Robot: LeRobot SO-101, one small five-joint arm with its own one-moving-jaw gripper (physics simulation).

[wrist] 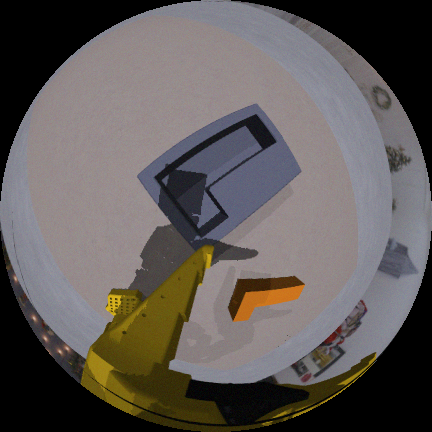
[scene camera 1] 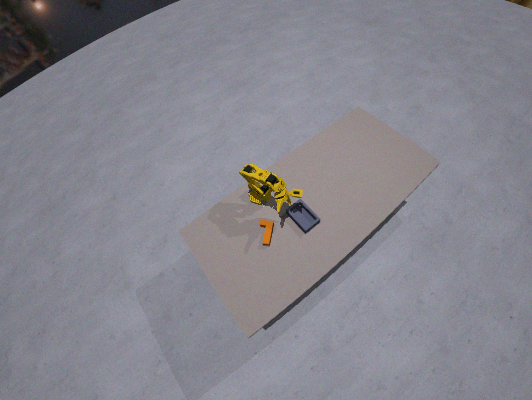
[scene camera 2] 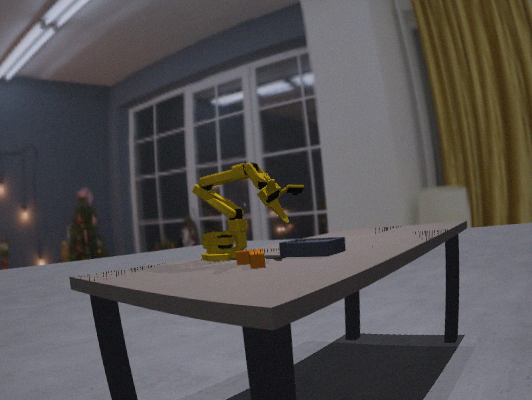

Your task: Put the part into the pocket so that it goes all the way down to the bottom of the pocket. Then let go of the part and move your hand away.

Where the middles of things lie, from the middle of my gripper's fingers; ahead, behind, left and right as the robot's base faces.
Scene:
Right now my hand is 150 mm above the pocket block (scene camera 2: pixel 314 247), 70 mm to the right of it and 60 mm short of it. Round my hand: orange L-shaped block (wrist: pixel 249 292) (150 mm below, 100 mm to the right, 10 mm ahead).

